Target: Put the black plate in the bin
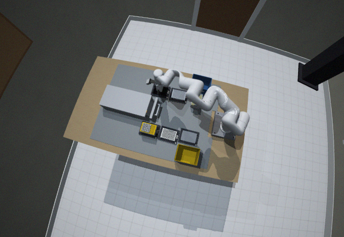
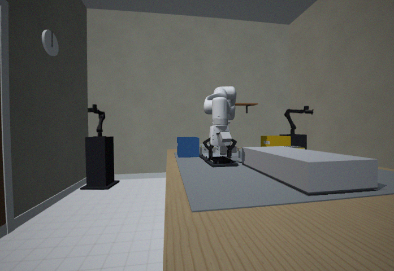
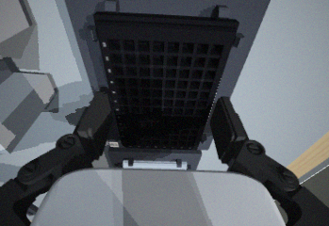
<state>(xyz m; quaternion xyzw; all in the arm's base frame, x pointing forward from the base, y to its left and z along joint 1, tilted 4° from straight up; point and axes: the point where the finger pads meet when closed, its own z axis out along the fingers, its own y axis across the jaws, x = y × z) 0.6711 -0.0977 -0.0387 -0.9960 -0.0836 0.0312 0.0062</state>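
My gripper is now 20 mm above the black plate. Round my hand: drawer 90 mm ahead, 210 mm to the left, 10 mm below; then grey cooler 160 mm ahead, 220 mm to the left; then nest 30 mm below.
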